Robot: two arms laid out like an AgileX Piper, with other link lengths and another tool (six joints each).
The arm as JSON. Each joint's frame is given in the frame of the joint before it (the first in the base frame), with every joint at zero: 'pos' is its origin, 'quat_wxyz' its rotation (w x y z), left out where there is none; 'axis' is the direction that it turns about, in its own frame. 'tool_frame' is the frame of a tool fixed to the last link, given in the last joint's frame.
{
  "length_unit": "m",
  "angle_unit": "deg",
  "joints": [
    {
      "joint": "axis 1",
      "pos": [
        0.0,
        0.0,
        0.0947
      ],
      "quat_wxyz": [
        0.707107,
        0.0,
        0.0,
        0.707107
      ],
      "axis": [
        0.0,
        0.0,
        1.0
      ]
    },
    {
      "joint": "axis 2",
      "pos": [
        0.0,
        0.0,
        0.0
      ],
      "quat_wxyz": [
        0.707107,
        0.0,
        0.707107,
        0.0
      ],
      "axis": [
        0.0,
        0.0,
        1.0
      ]
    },
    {
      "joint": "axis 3",
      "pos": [
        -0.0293,
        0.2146,
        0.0
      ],
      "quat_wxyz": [
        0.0,
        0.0,
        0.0,
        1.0
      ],
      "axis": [
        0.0,
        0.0,
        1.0
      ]
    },
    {
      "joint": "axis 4",
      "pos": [
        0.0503,
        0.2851,
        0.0
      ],
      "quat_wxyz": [
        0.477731,
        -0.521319,
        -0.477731,
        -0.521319
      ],
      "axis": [
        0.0,
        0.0,
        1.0
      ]
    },
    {
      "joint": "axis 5",
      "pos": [
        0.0,
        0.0,
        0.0
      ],
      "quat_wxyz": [
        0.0,
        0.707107,
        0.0,
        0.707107
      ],
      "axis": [
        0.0,
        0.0,
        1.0
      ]
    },
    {
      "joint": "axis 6",
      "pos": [
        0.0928,
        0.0,
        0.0
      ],
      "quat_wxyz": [
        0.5,
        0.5,
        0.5,
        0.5
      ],
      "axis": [
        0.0,
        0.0,
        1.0
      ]
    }
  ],
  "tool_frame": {
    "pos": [
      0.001,
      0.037,
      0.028
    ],
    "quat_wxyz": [
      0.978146,
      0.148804,
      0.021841,
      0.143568
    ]
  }
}
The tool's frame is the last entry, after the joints.
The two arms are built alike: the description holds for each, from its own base.
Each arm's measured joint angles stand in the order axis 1, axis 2, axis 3, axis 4, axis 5, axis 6.
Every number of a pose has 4 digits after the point.
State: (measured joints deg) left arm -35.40 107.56 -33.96 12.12 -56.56 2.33; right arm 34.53 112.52 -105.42 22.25 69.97 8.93
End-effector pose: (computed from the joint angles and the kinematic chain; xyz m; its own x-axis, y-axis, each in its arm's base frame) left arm 0.2897 -0.1875 0.0085 0.1480 0.4201 -0.8953 0.8869 0.3442 0.3081; right arm 0.3200 0.3128 0.2051 -0.9943 -0.0562 -0.0909 -0.0719 0.9810 0.1802
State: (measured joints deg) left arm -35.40 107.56 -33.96 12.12 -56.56 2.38; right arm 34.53 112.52 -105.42 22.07 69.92 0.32
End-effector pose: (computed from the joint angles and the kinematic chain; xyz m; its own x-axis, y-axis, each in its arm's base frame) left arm 0.2897 -0.1876 0.0085 0.1486 0.4206 -0.8950 0.8868 0.3439 0.3089; right arm 0.3153 0.3104 0.2035 -0.9689 -0.1877 -0.1612 -0.2132 0.9639 0.1596
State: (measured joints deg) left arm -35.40 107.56 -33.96 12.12 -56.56 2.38; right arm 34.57 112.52 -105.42 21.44 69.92 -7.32
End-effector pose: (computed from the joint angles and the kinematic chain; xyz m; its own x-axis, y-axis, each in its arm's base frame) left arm 0.2897 -0.1876 0.0085 0.1486 0.4206 -0.8950 0.8868 0.3439 0.3089; right arm 0.3117 0.3073 0.2011 -0.9266 -0.3039 -0.2215 -0.3360 0.9335 0.1249
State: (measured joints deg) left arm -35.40 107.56 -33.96 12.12 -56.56 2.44; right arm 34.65 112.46 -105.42 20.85 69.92 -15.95
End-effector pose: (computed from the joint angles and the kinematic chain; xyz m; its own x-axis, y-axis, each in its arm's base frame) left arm 0.2897 -0.1876 0.0085 0.1494 0.4212 -0.8946 0.8866 0.3435 0.3098; right arm 0.3077 0.3035 0.1987 -0.8578 -0.4294 -0.2825 -0.4669 0.8808 0.0787
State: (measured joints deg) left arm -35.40 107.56 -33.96 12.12 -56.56 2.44; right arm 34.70 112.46 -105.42 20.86 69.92 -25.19
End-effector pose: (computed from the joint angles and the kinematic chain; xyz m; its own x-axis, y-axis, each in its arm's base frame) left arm 0.2897 -0.1876 0.0085 0.1494 0.4212 -0.8946 0.8866 0.3435 0.3098; right arm 0.3039 0.2996 0.1964 -0.7644 -0.5500 -0.3365 -0.5928 0.8048 0.0311
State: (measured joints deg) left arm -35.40 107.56 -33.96 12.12 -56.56 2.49; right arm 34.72 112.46 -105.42 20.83 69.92 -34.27
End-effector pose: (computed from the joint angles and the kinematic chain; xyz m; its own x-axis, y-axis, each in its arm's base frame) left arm 0.2897 -0.1876 0.0086 0.1500 0.4217 -0.8942 0.8865 0.3431 0.3105; right arm 0.3012 0.2951 0.1938 -0.6532 -0.6543 -0.3811 -0.7005 0.7132 -0.0238
